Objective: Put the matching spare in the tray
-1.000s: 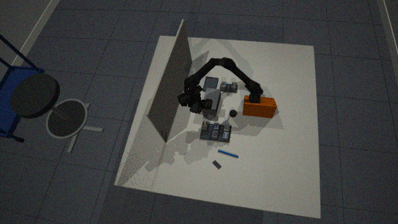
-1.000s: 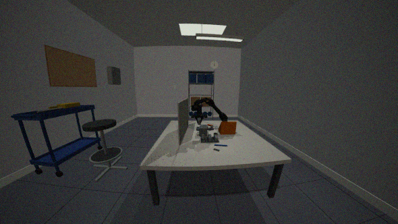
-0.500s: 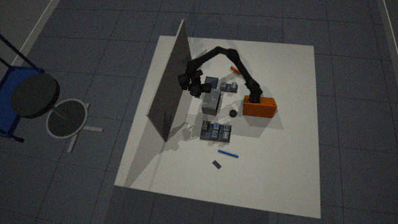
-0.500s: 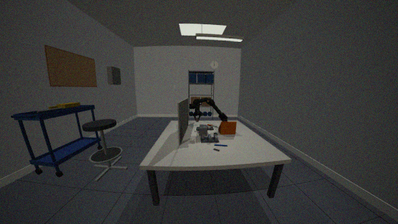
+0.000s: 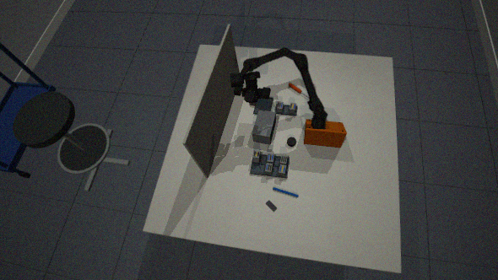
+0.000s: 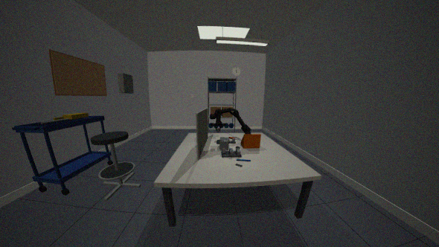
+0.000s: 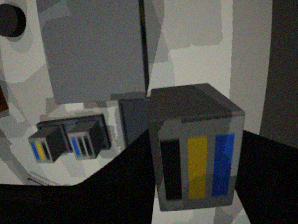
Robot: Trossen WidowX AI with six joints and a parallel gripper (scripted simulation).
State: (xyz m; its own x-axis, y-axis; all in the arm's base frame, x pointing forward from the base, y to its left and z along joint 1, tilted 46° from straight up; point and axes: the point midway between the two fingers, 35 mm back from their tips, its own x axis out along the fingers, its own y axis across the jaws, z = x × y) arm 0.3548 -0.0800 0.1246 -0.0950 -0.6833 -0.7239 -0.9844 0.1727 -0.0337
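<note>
Right now the dark flat tray is 40 mm behind my gripper tip, 80 mm to the right of it and 170 mm below it. The rest, counted from my gripper tip: tall dark panel 190 mm ahead, 50 mm to the left, 50 mm above; then mounted unit 60 mm behind, 100 mm to the left, 130 mm below; then grey spare block 20 mm above.
</note>
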